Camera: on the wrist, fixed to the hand. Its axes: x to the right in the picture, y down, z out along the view.
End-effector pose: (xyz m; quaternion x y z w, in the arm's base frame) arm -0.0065 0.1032 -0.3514 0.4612 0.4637 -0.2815 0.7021
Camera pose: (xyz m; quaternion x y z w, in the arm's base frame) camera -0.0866 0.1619 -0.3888 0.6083 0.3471 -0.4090 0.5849
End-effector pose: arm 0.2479 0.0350 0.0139 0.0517 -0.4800 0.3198 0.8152
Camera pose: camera 0.3484 0.0275 -0.0193 0.2679 -0.4212 0.4263 0.7544
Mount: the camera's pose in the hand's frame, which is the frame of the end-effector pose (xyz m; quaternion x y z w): 0.0030 -0.0559 -0.0901 0.2493 -0.0449 -0.0005 0.9674
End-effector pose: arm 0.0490 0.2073 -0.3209 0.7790 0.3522 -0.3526 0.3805
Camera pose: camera 0.0302 0.3098 -0.3010 0.8324 0.2361 -0.4641 0.1895
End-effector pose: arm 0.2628 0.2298 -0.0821 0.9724 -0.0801 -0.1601 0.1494
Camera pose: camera 0.3019 0.3057 -0.0192 -0.9708 0.1236 0.1787 0.1016
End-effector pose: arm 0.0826 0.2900 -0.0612 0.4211 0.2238 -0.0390 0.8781
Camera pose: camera 0.0385 0.3227 -0.1520 0.6244 0.1676 -0.1129 0.7545
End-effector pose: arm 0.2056 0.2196 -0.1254 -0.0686 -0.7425 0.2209 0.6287
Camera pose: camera 0.3017 0.1926 -0.0894 0.1007 -0.6915 0.4015 0.5920
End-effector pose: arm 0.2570 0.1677 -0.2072 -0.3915 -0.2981 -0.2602 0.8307
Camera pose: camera 0.2481 0.0633 -0.2239 -0.1832 -0.3908 -0.1602 0.8877
